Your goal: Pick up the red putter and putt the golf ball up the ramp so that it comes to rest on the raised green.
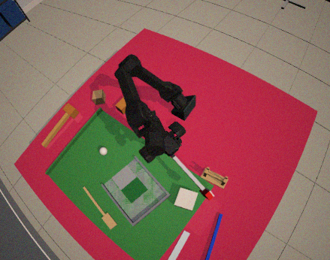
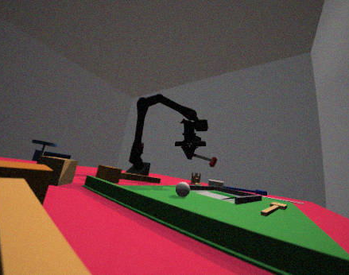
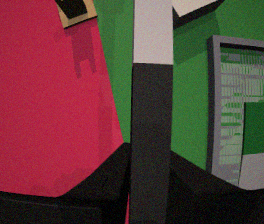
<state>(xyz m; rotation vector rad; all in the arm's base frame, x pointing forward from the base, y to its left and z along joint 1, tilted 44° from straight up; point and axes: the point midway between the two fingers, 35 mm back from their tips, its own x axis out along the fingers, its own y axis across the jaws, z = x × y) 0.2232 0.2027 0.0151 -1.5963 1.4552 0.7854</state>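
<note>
My gripper tip is now 10 mm short of the red putter, 110 mm to the right of it and 20 mm below it. Also, from my gripper tip: white bar (330 mm ahead, 320 mm to the left, 140 mm below); white golf ball (190 mm ahead, 280 mm to the right, 120 mm below); blue putter (170 mm ahead, 400 mm to the left, 130 mm below).
</note>
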